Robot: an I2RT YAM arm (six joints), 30 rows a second.
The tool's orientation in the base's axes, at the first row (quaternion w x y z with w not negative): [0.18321, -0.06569, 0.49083, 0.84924]
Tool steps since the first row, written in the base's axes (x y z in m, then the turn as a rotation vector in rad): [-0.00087, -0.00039, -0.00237, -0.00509, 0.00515, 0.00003]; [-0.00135, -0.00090, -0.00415, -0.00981, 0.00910, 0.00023]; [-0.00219, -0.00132, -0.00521, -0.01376, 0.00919, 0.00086]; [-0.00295, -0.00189, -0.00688, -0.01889, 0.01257, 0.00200]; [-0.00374, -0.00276, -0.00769, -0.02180, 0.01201, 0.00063]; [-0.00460, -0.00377, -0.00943, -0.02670, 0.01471, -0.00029]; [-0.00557, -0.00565, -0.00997, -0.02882, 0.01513, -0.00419]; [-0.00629, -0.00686, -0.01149, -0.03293, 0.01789, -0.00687]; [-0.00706, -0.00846, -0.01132, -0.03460, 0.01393, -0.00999]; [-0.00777, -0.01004, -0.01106, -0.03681, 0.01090, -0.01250]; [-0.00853, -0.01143, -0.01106, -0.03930, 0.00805, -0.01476]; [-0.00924, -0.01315, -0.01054, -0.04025, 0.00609, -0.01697]
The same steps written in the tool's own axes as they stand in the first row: [0.00140, -0.00142, -0.00160, 0.00597, -0.00039, 0.00409]; [0.00224, -0.00245, -0.00298, 0.01124, -0.00023, 0.00725]; [0.00322, -0.00280, -0.00394, 0.01473, 0.00172, 0.00738]; [0.00427, -0.00361, -0.00533, 0.01998, 0.00305, 0.01051]; [0.00502, -0.00358, -0.00654, 0.02293, 0.00328, 0.00913]; [0.00607, -0.00421, -0.00835, 0.02839, 0.00316, 0.01065]; [0.00666, -0.00343, -0.01031, 0.03159, 0.00061, 0.00887]; [0.00747, -0.00385, -0.01217, 0.03685, -0.00126, 0.00960]; [0.00774, -0.00270, -0.01351, 0.03833, -0.00137, 0.00450]; [0.00793, -0.00151, -0.01478, 0.04035, -0.00121, 0.00047]; [0.00829, -0.00059, -0.01602, 0.04261, -0.00082, -0.00330]; [0.00837, 0.00087, -0.01728, 0.04365, -0.00137, -0.00617]
